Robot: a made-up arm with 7 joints. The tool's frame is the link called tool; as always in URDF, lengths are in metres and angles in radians. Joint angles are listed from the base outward. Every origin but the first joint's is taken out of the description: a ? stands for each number. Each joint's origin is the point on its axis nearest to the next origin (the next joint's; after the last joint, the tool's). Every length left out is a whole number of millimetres.
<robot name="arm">
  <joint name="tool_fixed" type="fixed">
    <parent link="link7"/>
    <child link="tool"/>
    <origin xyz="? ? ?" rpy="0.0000 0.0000 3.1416"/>
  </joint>
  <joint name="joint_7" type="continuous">
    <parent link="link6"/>
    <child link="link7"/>
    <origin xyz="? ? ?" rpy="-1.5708 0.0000 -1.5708"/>
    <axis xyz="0 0 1"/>
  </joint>
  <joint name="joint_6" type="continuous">
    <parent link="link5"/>
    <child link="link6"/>
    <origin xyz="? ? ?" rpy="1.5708 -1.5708 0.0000"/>
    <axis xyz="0 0 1"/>
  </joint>
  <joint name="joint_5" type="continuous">
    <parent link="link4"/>
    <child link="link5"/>
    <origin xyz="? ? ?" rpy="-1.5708 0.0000 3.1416"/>
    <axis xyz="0 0 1"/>
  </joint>
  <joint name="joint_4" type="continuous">
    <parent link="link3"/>
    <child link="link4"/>
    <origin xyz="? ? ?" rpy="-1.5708 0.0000 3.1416"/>
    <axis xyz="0 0 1"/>
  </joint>
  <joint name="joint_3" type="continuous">
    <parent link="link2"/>
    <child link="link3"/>
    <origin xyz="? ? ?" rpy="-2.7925 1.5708 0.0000"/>
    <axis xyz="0 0 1"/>
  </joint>
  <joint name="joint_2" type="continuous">
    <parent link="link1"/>
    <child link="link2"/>
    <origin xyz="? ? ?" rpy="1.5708 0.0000 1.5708"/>
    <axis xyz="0 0 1"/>
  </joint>
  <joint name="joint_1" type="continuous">
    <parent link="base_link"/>
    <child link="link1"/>
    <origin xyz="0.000 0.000 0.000" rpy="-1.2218 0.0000 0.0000"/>
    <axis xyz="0 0 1"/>
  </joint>
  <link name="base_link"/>
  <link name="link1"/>
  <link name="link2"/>
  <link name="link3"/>
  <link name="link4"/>
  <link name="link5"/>
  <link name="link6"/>
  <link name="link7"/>
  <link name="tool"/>
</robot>
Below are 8 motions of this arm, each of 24 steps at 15 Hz.
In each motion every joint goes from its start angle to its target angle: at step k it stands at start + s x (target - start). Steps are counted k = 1, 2, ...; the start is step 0. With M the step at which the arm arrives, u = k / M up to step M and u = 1 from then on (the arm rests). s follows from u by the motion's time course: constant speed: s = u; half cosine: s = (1 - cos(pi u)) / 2; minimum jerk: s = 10 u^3 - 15 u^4 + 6 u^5.
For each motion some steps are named. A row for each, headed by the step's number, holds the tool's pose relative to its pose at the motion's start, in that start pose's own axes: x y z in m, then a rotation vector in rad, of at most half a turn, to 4 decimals.
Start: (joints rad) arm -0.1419 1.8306 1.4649 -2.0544 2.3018 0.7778 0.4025
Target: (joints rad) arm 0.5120 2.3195 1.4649 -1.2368 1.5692 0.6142 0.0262
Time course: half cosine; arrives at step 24
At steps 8, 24:
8: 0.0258 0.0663 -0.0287 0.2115 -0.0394 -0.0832
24: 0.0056 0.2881 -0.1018 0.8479 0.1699 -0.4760

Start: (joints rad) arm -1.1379 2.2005 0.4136 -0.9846 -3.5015 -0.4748 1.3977
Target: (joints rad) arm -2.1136 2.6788 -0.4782 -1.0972 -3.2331 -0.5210 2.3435
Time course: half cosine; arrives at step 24
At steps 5, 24:
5: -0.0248 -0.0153 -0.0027 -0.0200 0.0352 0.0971
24: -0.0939 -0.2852 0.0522 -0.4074 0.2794 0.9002

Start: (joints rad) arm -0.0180 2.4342 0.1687 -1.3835 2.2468 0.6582 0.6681
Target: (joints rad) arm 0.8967 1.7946 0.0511 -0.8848 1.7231 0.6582 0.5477
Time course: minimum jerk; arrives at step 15
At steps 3, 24:
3: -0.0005 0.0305 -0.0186 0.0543 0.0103 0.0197
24: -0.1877 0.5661 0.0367 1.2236 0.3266 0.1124

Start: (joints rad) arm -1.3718 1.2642 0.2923 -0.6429 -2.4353 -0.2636 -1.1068
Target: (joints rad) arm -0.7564 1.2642 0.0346 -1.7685 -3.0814 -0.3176 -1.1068
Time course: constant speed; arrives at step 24
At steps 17, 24:
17: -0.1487 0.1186 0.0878 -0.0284 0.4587 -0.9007
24: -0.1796 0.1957 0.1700 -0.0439 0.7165 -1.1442

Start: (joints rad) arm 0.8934 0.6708 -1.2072 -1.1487 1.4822 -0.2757 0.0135
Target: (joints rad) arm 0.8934 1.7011 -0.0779 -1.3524 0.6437 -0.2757 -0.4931
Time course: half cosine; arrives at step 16
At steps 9, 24:
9: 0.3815 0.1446 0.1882 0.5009 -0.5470 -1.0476
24: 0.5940 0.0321 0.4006 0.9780 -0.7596 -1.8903

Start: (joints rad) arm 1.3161 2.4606 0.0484 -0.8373 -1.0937 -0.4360 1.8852
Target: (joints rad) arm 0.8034 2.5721 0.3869 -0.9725 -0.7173 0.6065 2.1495
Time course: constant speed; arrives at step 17
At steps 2, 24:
2: 0.0131 0.0255 0.0211 0.1691 -0.1186 0.1090
24: 0.0526 0.1800 0.2596 1.3676 -0.9977 0.9961

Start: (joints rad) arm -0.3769 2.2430 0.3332 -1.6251 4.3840 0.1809 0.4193
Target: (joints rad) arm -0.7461 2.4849 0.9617 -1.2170 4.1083 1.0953 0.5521
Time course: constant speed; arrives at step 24
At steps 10, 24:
10: -0.2020 -0.0303 0.0230 0.1019 0.7158 -0.2679
24: -0.4373 -0.0114 0.1772 0.3678 1.5821 -0.7546

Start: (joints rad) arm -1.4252 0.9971 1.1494 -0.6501 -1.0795 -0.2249 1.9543
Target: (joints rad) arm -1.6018 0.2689 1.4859 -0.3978 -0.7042 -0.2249 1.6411
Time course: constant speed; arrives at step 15
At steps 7, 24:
7: -0.2027 0.0664 0.0955 0.2598 0.1936 0.3637
24: -0.4137 0.0425 0.2817 0.5947 0.4555 0.7130

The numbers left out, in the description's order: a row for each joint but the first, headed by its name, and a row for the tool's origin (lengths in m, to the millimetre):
tool: 0.000 0.000 0.000
joint_7: 0.000 0.000 0.000
joint_6: 0.000 0.000 0.000
joint_5: -0.045 0.372 0.000
joint_4: -0.028 0.000 0.000
joint_3: 0.234 -0.085 0.000
joint_2: 0.000 0.000 0.000

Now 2 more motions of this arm.
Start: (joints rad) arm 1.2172 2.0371 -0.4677 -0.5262 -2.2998 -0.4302 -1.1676
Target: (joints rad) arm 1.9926 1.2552 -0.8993 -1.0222 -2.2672 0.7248 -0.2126
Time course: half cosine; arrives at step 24
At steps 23, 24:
23: -0.2212 0.6251 0.2493 0.9041 1.2479 0.6668
24: -0.2202 0.6272 0.2520 0.9122 1.2492 0.6739

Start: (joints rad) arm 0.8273 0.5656 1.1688 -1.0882 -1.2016 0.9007 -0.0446
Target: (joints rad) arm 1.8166 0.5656 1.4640 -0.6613 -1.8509 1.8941 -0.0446
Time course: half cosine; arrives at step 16
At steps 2, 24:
2: -0.0161 -0.0068 -0.0132 0.0260 0.0672 -0.0497
24: -0.5051 0.1216 -0.1950 1.2112 1.5699 -0.9442

